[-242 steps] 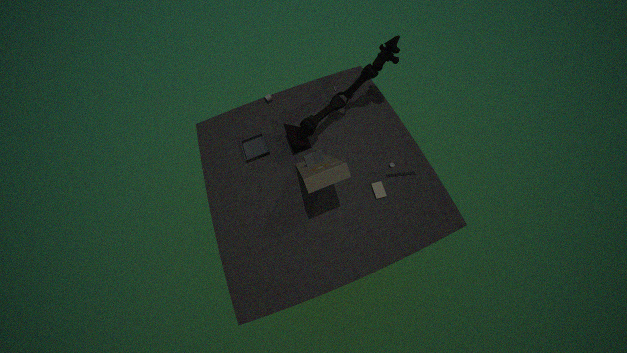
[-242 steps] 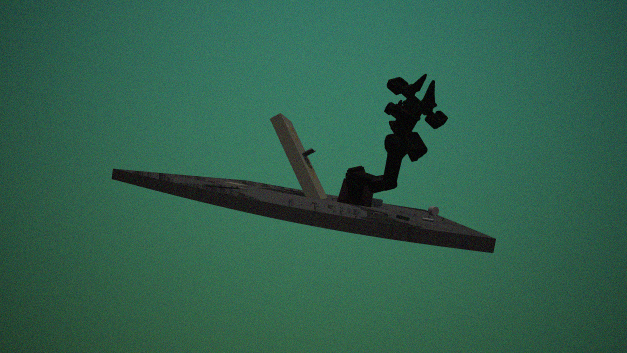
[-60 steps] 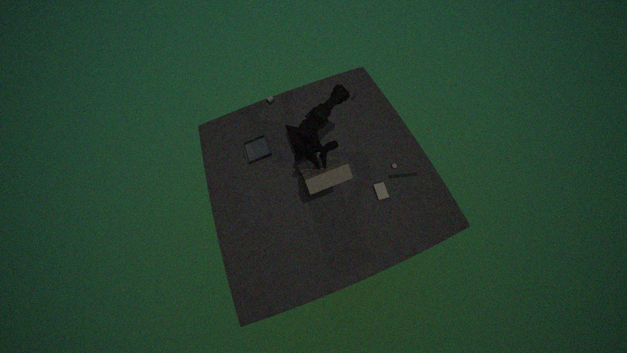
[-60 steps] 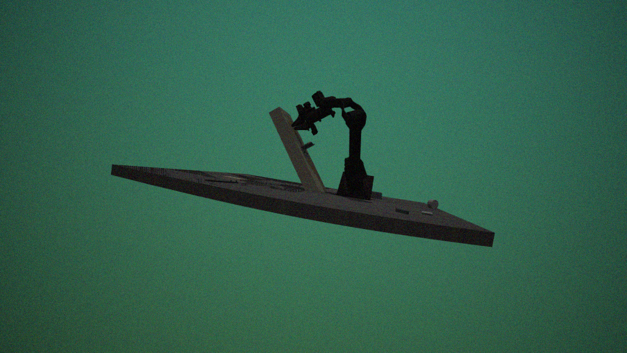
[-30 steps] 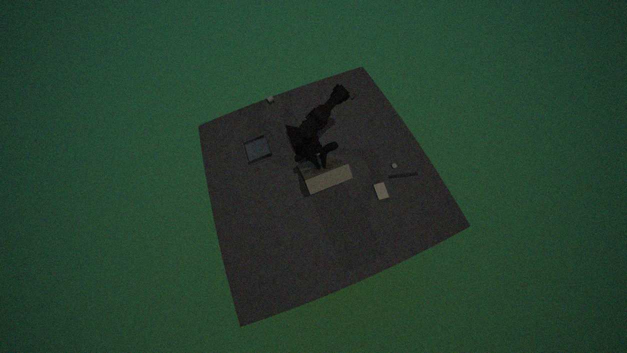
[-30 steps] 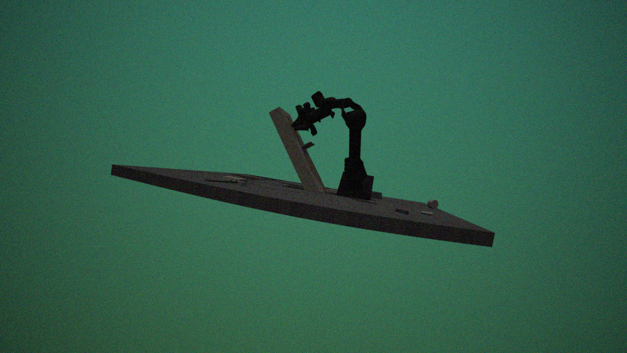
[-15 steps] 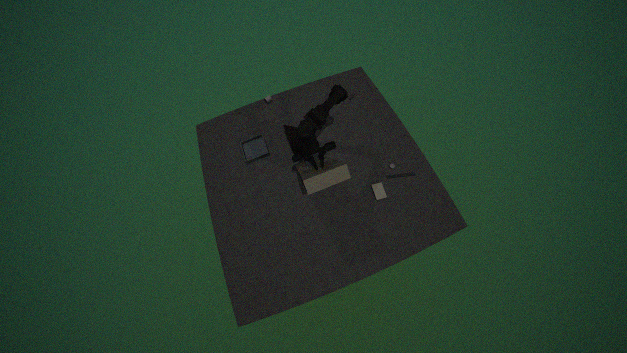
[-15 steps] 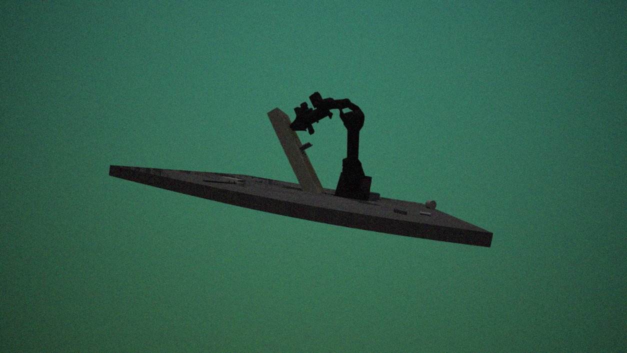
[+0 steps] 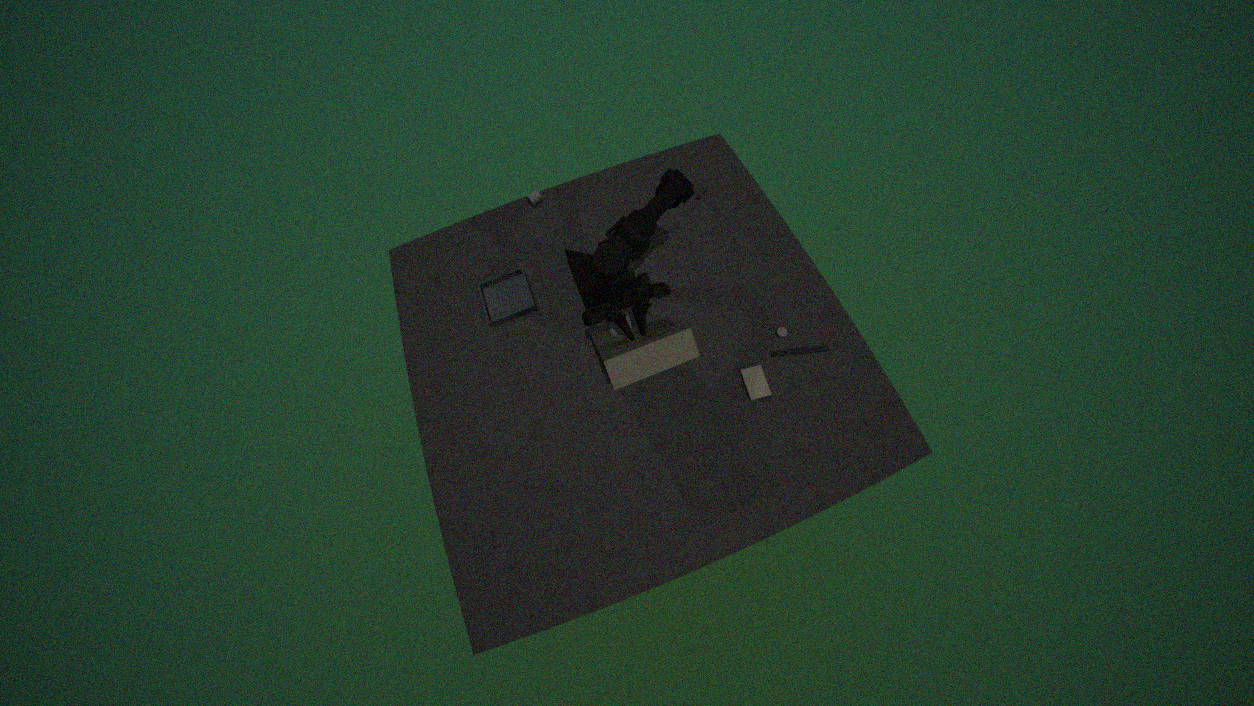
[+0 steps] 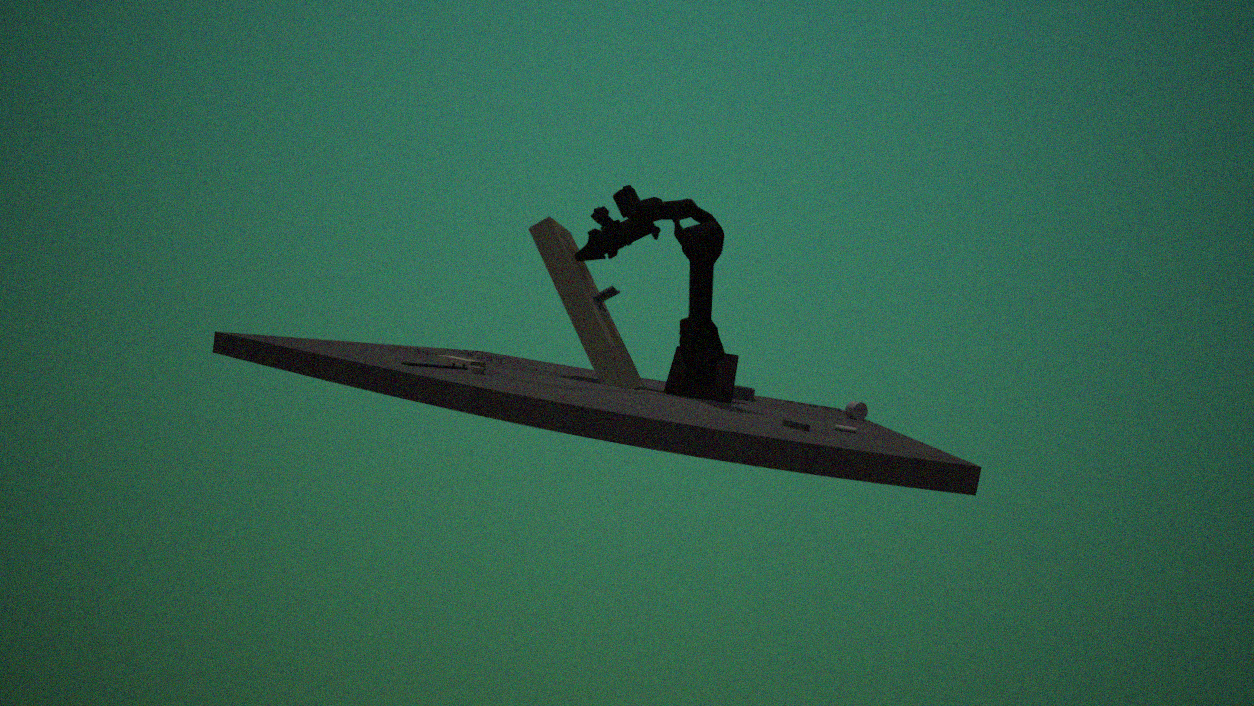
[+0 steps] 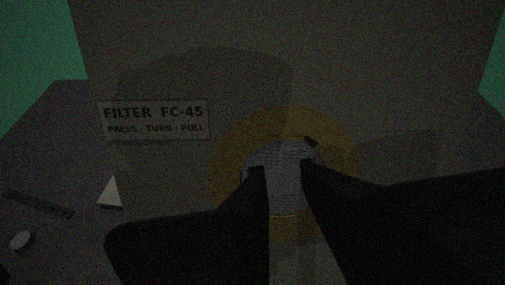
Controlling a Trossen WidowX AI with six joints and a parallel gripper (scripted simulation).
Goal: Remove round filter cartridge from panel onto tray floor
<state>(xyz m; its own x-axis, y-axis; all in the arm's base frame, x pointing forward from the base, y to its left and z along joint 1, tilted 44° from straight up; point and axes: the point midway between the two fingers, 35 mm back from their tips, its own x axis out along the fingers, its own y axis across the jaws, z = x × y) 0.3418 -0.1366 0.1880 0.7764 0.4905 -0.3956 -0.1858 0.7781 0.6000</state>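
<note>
The round white filter cartridge lies 1 cm ahead of my gripper tip and 1 cm below it. Round my gripper tip: blue-grey tray (38 cm behind, 32 cm to the right, 27 cm below).
</note>
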